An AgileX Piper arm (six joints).
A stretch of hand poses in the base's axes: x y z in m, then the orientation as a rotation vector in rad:
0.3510 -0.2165 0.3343 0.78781 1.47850 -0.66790
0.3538 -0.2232 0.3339 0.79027 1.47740 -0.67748
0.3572 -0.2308 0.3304 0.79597 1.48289 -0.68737
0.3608 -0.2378 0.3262 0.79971 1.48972 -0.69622
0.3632 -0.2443 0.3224 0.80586 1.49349 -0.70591
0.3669 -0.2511 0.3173 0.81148 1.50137 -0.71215
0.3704 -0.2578 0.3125 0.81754 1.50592 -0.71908
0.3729 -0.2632 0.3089 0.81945 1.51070 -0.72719
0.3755 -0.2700 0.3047 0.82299 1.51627 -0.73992
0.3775 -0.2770 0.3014 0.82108 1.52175 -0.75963
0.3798 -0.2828 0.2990 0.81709 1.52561 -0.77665
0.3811 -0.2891 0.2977 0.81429 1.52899 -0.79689
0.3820 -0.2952 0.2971 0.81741 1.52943 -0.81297
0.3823 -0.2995 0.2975 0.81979 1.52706 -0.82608
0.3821 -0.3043 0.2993 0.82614 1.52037 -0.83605
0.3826 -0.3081 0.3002 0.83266 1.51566 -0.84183
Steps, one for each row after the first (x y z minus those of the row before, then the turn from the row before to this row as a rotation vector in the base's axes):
0.0028 -0.0067 -0.0004 -0.00355 0.00305 -0.00751
0.0034 -0.0076 -0.0035 0.00112 0.00849 -0.00871
0.0036 -0.0070 -0.0042 0.00098 0.00935 -0.00662
0.0024 -0.0065 -0.0038 0.00078 0.00693 -0.00912
0.0037 -0.0068 -0.0051 0.00389 0.00888 -0.00609
0.0035 -0.0067 -0.0048 0.00238 0.00637 -0.00728
0.0025 -0.0054 -0.0036 -0.00060 0.00750 -0.00527
0.0026 -0.0068 -0.0042 -0.00144 0.01012 -0.00891
0.0020 -0.0070 -0.0033 -0.00802 0.01383 -0.00948
0.0023 -0.0058 -0.0024 -0.00865 0.01151 -0.00681
0.0013 -0.0063 -0.0013 -0.00961 0.01253 -0.00954
0.0009 -0.0061 -0.0006 -0.00548 0.00752 -0.01135
0.0003 -0.0043 0.0004 -0.00581 0.00396 -0.00949
-0.0002 -0.0048 0.0018 -0.00407 -0.00151 -0.01078
0.0005 -0.0038 0.0009 -0.00109 -0.00189 -0.00820

